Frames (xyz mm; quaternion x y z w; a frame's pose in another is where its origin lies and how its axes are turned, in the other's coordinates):
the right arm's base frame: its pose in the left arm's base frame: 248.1 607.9 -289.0 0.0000 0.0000 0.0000 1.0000
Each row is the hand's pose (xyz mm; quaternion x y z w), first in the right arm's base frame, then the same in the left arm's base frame.
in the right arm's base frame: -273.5 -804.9 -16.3 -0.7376 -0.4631 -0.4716 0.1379
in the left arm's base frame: -25.4 -197.0 -305.3 -0.7376 -0.4631 -0.4716 0.1379
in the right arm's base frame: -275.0 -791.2 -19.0 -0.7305 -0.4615 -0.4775 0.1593
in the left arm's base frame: -26.9 -183.3 -308.0 -0.7305 -0.4615 -0.4775 0.1593
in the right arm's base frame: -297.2 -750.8 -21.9 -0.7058 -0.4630 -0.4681 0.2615
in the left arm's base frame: -49.1 -142.9 -310.9 -0.7058 -0.4630 -0.4681 0.2615
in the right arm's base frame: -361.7 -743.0 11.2 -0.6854 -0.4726 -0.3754 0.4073
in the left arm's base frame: -113.6 -135.1 -277.8 -0.6854 -0.4726 -0.3754 0.4073
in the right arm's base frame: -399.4 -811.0 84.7 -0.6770 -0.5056 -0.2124 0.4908
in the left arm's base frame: -151.3 -203.1 -204.3 -0.6770 -0.5056 -0.2124 0.4908
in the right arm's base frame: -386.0 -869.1 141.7 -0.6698 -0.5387 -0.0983 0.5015
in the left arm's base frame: -137.9 -261.2 -147.3 -0.6698 -0.5387 -0.0983 0.5015
